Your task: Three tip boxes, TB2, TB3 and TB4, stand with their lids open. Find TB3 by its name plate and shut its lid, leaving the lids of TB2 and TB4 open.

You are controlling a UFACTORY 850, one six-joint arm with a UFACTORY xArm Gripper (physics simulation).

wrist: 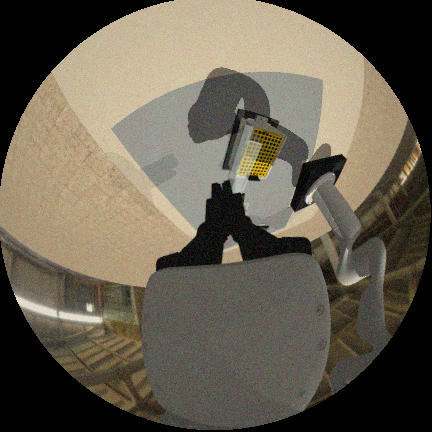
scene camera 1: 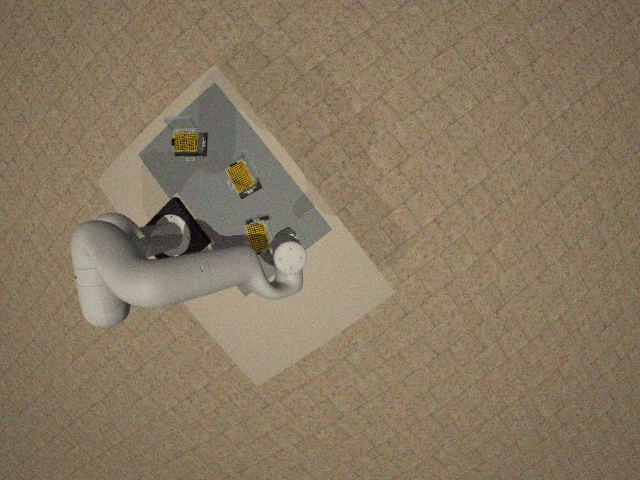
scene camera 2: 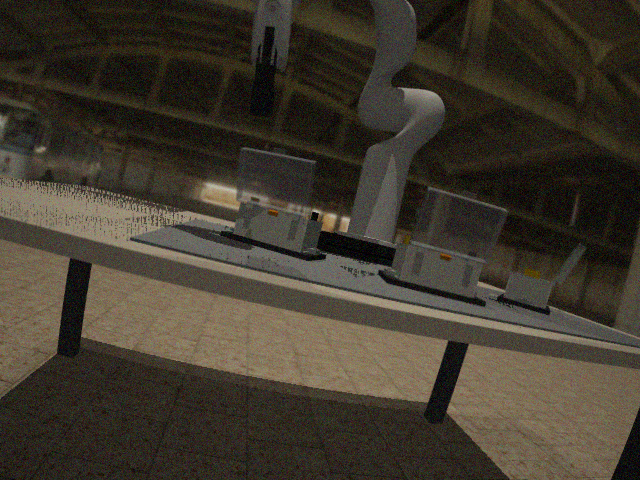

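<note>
TB3 (scene camera 1: 257, 236) (scene camera 2: 271, 227) (wrist: 266, 150) is the pale box with a yellow rack nearest the gripper; its name plate is not readable here. Its clear lid (scene camera 2: 276, 175) (wrist: 239, 183) stands upright, open. The gripper (scene camera 2: 262, 112) (wrist: 221, 185) is shut and empty, above the table on the lid's outer side. In scene camera 1 the wrist hides its fingertips. A middle box (scene camera 1: 240, 176) (scene camera 2: 439, 268) has its clear lid (scene camera 2: 460, 222) upright. A far box (scene camera 1: 186, 142) (scene camera 2: 527, 290) has its lid (scene camera 2: 570, 264) leaning back, open. I cannot tell which of these two is TB2 or TB4.
The boxes stand on a blue-grey mat (scene camera 1: 217, 108) (wrist: 300, 95) on the pale table (scene camera 1: 289, 335) (scene camera 2: 155, 263). The arm's black base plate (scene camera 1: 175, 206) (wrist: 325, 166) is beside the mat. The forearm (scene camera 1: 201, 273) passes over the mat's near corner, close to TB3.
</note>
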